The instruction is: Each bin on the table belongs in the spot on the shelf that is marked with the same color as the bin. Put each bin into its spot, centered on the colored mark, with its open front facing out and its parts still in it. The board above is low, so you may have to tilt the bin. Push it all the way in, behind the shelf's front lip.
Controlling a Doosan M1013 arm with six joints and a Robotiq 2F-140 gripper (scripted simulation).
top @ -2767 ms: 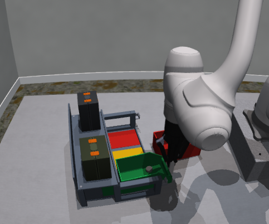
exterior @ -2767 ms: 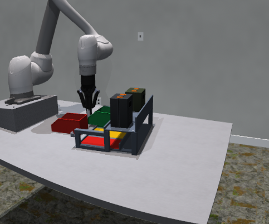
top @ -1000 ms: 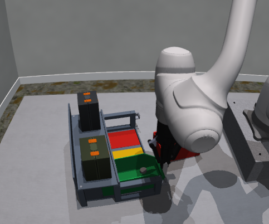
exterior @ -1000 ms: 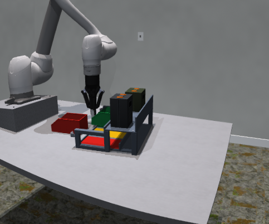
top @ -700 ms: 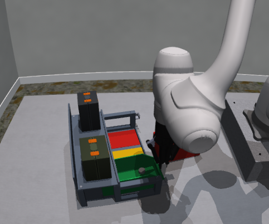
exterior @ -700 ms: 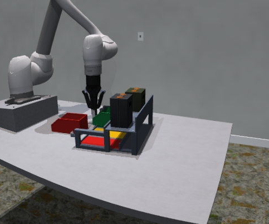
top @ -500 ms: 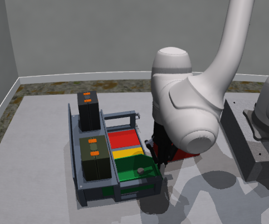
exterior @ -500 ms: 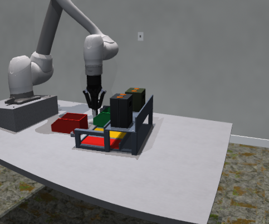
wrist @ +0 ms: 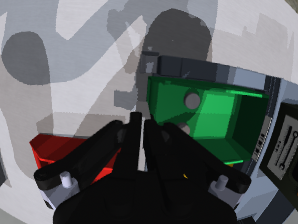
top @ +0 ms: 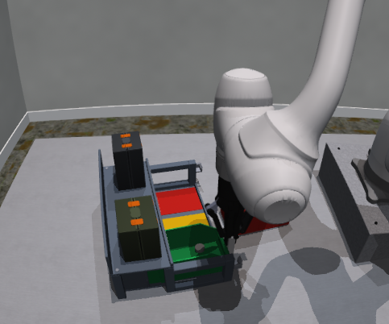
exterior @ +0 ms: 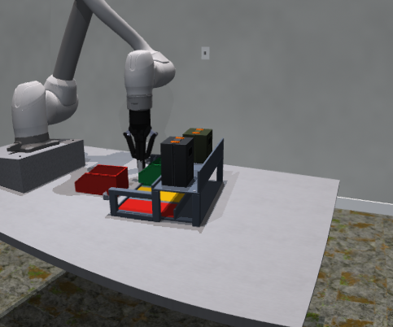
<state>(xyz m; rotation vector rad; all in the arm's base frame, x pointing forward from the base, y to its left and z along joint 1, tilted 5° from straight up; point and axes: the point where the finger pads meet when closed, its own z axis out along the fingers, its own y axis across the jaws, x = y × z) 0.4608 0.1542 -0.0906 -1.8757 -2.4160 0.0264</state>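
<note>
Right now my hand is 90 mm short of the green bin and 20 mm to the right of it. Round my hand: red bin (140 mm to the right, 80 mm behind, 20 mm below).
</note>
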